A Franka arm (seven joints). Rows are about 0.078 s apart.
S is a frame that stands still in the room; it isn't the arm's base.
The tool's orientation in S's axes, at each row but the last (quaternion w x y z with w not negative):
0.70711 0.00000 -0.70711 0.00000
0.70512 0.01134 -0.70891 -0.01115
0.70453 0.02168 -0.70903 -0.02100
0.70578 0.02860 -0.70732 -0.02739
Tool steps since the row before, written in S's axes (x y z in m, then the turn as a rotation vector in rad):
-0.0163 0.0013 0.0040 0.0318 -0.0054 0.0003
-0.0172 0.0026 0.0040 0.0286 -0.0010 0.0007
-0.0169 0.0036 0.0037 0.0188 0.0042 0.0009
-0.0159 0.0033 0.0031 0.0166 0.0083 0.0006
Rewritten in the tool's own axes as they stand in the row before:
0.0040 0.0013 0.0163 0.0003 -0.0054 -0.0318
0.0040 0.0027 0.0172 0.0006 -0.0010 -0.0286
0.0036 0.0038 0.0169 0.0005 0.0042 -0.0188
0.0029 0.0036 0.0159 -0.0001 0.0083 -0.0166

